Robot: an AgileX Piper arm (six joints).
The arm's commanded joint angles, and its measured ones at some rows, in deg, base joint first. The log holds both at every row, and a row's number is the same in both.
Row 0, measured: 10.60, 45.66, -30.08, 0.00, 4.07, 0.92
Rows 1 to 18, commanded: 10.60, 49.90, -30.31, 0.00, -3.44, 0.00; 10.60, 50.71, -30.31, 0.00, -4.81, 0.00; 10.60, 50.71, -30.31, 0.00, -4.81, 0.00; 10.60, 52.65, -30.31, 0.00, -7.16, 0.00; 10.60, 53.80, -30.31, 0.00, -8.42, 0.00; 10.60, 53.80, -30.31, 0.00, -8.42, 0.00; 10.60, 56.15, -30.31, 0.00, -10.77, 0.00; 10.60, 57.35, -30.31, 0.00, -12.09, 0.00; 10.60, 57.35, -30.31, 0.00, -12.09, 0.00; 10.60, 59.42, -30.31, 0.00, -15.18, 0.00; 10.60, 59.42, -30.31, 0.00, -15.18, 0.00; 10.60, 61.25, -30.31, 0.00, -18.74, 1.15; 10.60, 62.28, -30.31, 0.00, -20.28, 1.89; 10.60, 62.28, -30.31, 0.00, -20.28, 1.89; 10.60, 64.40, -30.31, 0.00, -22.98, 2.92; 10.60, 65.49, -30.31, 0.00, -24.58, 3.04; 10.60, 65.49, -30.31, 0.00, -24.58, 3.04; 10.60, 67.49, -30.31, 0.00, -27.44, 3.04
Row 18, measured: 10.60, 65.20, -30.08, 0.00, -22.86, 2.46
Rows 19 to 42, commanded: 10.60, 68.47, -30.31, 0.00, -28.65, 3.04; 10.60, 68.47, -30.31, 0.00, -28.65, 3.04; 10.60, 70.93, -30.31, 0.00, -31.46, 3.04; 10.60, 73.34, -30.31, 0.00, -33.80, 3.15; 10.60, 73.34, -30.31, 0.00, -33.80, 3.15; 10.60, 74.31, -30.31, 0.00, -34.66, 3.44; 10.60, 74.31, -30.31, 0.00, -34.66, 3.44; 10.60, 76.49, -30.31, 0.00, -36.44, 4.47; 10.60, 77.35, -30.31, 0.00, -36.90, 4.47; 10.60, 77.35, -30.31, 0.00, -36.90, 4.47; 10.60, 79.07, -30.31, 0.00, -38.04, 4.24; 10.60, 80.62, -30.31, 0.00, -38.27, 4.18; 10.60, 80.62, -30.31, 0.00, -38.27, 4.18; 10.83, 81.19, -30.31, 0.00, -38.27, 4.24; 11.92, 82.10, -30.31, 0.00, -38.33, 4.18; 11.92, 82.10, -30.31, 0.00, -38.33, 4.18; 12.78, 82.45, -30.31, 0.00, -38.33, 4.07; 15.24, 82.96, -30.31, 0.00, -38.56, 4.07; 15.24, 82.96, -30.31, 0.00, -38.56, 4.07; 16.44, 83.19, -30.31, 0.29, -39.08, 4.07; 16.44, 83.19, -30.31, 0.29, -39.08, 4.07; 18.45, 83.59, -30.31, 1.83, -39.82, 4.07; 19.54, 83.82, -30.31, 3.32, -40.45, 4.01; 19.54, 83.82, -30.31, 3.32, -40.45, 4.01
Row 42, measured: 17.13, 83.48, -30.08, 1.03, -38.04, 4.01
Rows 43 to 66, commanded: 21.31, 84.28, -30.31, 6.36, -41.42, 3.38; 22.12, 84.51, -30.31, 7.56, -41.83, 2.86; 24.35, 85.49, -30.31, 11.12, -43.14, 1.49; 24.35, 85.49, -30.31, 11.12, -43.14, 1.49; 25.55, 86.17, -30.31, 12.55, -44.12, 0.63; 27.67, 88.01, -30.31, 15.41, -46.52, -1.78; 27.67, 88.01, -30.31, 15.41, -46.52, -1.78; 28.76, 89.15, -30.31, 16.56, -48.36, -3.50; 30.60, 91.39, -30.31, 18.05, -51.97, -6.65; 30.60, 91.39, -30.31, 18.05, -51.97, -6.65; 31.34, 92.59, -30.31, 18.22, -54.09, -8.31; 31.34, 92.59, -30.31, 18.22, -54.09, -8.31; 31.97, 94.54, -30.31, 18.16, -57.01, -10.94; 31.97, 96.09, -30.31, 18.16, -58.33, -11.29; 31.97, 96.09, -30.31, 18.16, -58.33, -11.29; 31.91, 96.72, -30.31, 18.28, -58.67, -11.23; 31.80, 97.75, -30.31, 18.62, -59.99, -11.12; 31.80, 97.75, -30.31, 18.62, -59.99, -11.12; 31.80, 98.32, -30.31, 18.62, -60.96, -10.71; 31.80, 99.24, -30.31, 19.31, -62.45, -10.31; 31.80, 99.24, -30.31, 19.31, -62.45, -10.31; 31.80, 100.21, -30.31, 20.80, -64.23, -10.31; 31.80, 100.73, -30.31, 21.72, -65.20, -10.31; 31.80, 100.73, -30.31, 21.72, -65.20, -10.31
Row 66, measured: 31.74, 99.75, -30.25, 19.88, -61.65, -10.03
